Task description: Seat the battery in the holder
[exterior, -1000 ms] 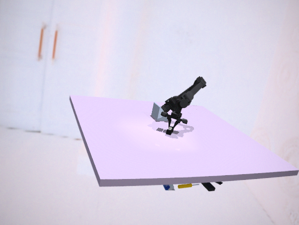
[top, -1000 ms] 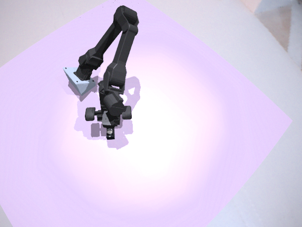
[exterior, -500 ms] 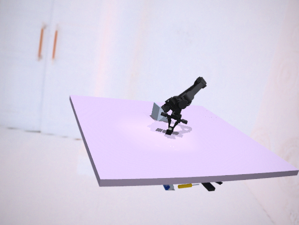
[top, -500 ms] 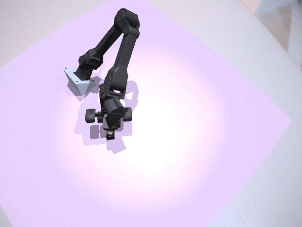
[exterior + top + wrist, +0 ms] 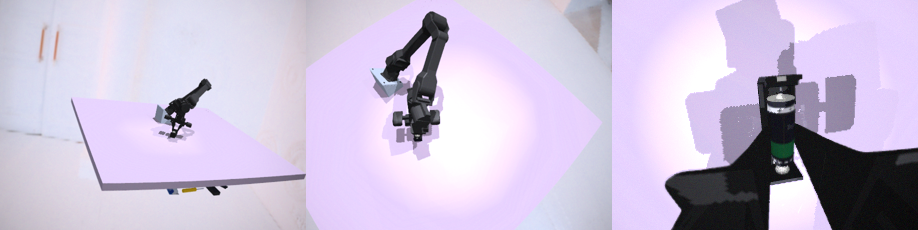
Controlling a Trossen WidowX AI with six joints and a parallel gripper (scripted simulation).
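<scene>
My gripper tip is 1 cm below the battery.
</scene>
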